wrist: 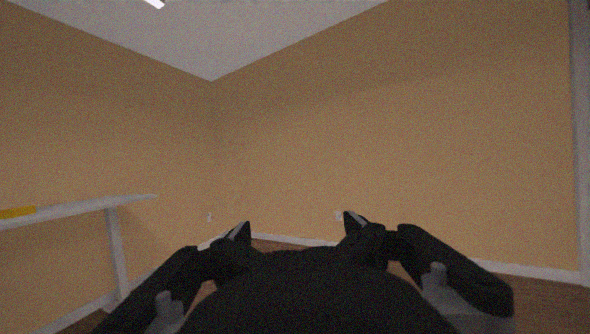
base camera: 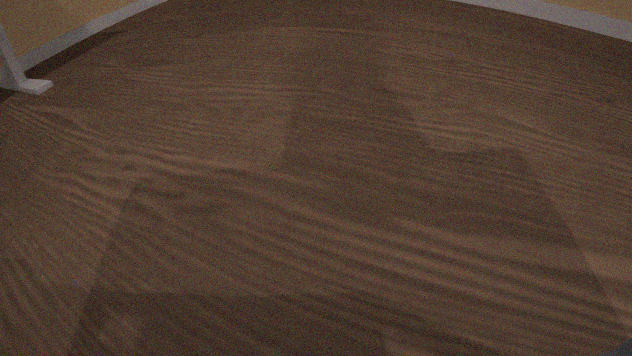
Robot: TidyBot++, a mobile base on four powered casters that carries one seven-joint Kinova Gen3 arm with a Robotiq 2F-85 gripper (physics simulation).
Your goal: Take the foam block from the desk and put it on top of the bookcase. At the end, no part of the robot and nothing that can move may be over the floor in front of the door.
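Places are measured from the arm's base along level axes (x ahead, y left, z up), in centimetres.
Pixels of known places: gripper, between the fingertips: [wrist: 297, 226].
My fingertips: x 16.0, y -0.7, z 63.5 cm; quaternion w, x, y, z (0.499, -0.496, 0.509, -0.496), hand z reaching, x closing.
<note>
Behind a point stands the place of what it marks.
My gripper [wrist: 297, 226] @[z 63.5, x 16.0, y -0.7 cm] is open, with nothing between its fingers, and points level across the room in the wrist view. The light grey desk [wrist: 82, 205] @[z 55.3, x 113.0, y 132.8 cm] stands at the left of that view, its top seen nearly edge-on, apart from the fingers. A flat yellow block [wrist: 19, 212] @[z 57.4, x 97.8, y 147.8 cm] lies on the desk top, cut off by the left edge; it may be the foam block. In the base view a desk leg's foot [base camera: 37, 86] shows at the upper left. The bookcase and the door cannot be made out.
Tan walls [wrist: 400, 150] @[z 66.8, x 161.6, y -105.9 cm] meet in a corner beyond the gripper, with a white baseboard [wrist: 530, 271] @[z -34.9, x 123.3, y -173.0 cm] [base camera: 565, 15] @[z -35.0, x 151.2, y -122.1 cm]. A pale upright strip [wrist: 581, 150] @[z 54.4, x 110.1, y -193.7 cm] stands at the right edge of the wrist view. Shadows fall on the wooden floor [base camera: 320, 200] @[z -39.7, x 46.9, y 0.1 cm].
</note>
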